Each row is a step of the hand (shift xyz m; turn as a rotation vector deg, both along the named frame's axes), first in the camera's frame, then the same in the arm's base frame.
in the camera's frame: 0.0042 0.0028 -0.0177 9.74 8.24 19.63
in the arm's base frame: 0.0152 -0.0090 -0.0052 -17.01 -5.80 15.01
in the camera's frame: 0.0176 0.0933 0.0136 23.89 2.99 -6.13
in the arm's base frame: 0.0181 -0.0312 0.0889 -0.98 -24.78 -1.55
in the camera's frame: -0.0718 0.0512 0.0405 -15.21 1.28 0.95
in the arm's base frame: 0.0066 0.0685 0.0684 4.41 14.41 2.63
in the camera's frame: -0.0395 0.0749 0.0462 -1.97 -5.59 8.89
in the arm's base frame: 0.0005 0.0348 0.0900 -9.25 5.22 -1.19
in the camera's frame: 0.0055 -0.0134 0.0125 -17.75 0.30 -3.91
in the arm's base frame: -0.0177 0.0006 -0.0073 9.06 15.76 -0.12
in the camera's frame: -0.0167 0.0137 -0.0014 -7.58 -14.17 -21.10
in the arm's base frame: 0.0116 0.0128 0.0130 15.36 4.51 -21.15
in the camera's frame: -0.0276 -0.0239 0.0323 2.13 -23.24 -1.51
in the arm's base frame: -0.0286 0.0390 -0.0061 -8.18 2.07 -21.81
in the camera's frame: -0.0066 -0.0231 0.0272 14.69 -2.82 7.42
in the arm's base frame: -0.0304 0.0177 -0.0090 -12.12 -11.48 -0.47
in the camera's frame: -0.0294 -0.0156 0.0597 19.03 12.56 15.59
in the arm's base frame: -0.0487 0.0461 0.0130 -14.75 -16.46 16.57
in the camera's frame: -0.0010 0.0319 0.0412 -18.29 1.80 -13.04
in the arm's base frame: -0.0235 0.0053 0.0462 17.75 13.65 -2.56
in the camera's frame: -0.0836 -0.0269 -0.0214 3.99 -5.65 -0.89
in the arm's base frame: 0.0345 0.0789 -0.0274 -2.62 -2.92 -5.77
